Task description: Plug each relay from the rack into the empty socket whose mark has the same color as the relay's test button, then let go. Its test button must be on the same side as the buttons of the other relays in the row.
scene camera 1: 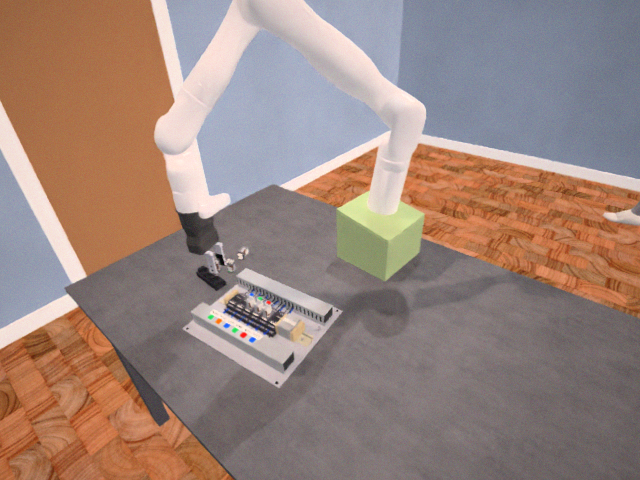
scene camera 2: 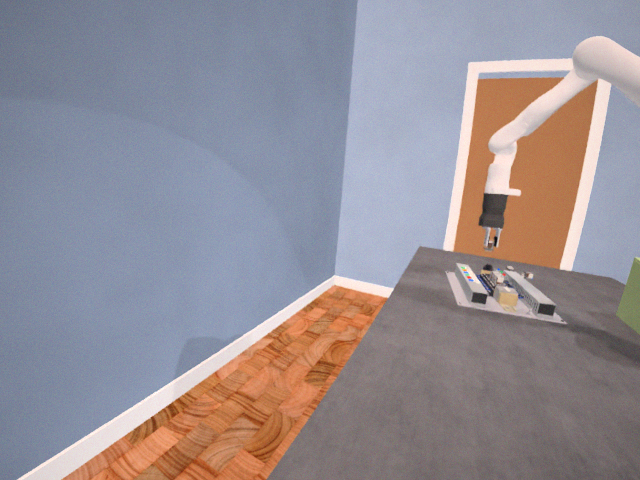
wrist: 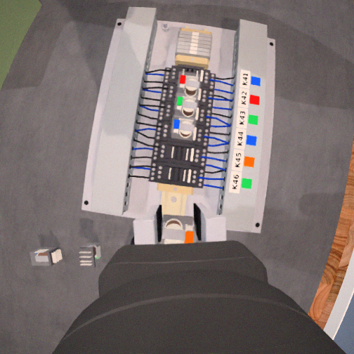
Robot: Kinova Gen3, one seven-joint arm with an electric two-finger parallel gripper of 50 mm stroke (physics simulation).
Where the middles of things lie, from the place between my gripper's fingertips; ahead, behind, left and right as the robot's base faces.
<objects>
My hand is 130 mm to the right of the panel (scene camera 1: 261, 369) and 120 mm above it.
</objects>
